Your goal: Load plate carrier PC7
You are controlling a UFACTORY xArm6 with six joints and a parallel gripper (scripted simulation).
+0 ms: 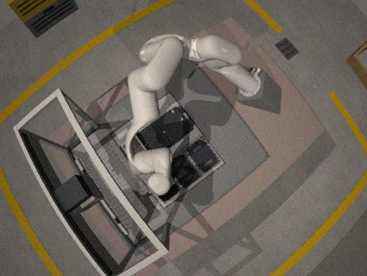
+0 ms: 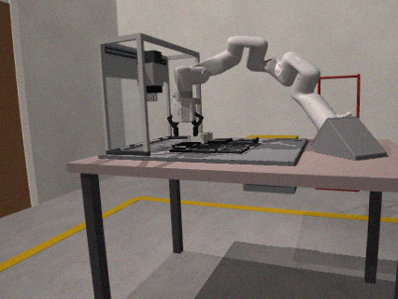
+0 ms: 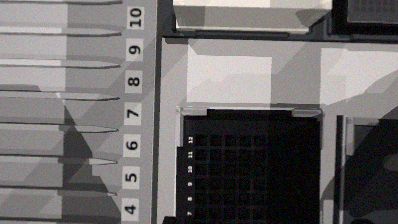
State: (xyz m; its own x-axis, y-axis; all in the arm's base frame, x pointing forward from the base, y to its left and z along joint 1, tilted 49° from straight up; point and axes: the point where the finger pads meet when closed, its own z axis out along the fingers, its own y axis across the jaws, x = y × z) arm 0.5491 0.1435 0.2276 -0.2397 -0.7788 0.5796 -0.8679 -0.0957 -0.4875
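My hand is 5 cm above the black 96-well plate. From my hand the other things lie so: plate carrier PC7: 15 cm behind, 15 cm to the right, 5 cm below; pale well plate: 4 cm behind, 18 cm to the right, 4 cm below; A1 mark: 16 cm behind, 1 cm to the right, 6 cm below.
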